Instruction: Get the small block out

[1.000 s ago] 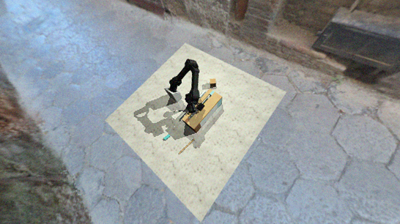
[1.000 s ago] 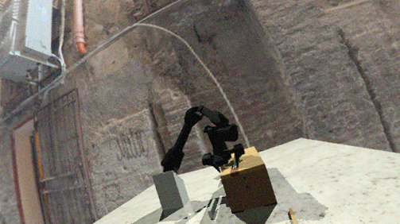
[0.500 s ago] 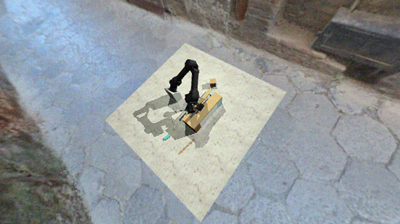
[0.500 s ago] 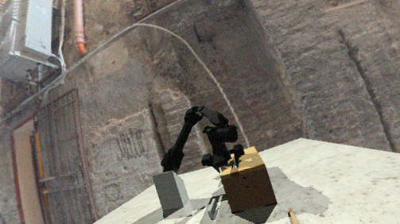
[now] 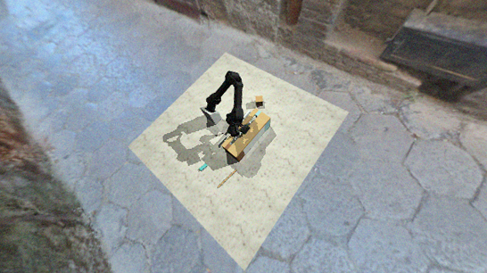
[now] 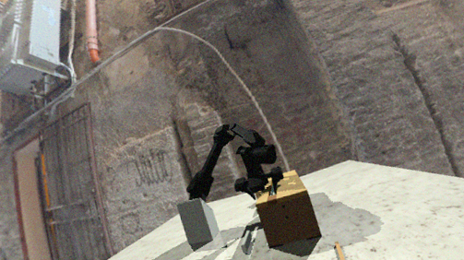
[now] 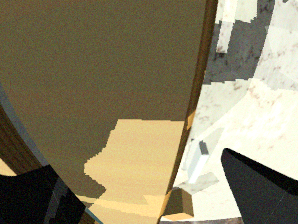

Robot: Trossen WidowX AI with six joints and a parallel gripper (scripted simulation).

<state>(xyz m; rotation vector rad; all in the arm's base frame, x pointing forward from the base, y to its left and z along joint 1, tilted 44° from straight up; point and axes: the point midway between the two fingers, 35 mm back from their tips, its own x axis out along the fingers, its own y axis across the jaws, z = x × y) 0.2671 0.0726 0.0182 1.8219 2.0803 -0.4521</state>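
My gripper tip is 4 cm short of the clear-fronted box, 2 cm to the left of it and 2 cm above it. From my gripper tip the other things lie so: thin stick: 34 cm to the right, 19 cm ahead, 8 cm below; then brown block: 28 cm to the left, 8 cm behind, 6 cm below; then yellow block: 6 cm ahead, 2 cm to the left.
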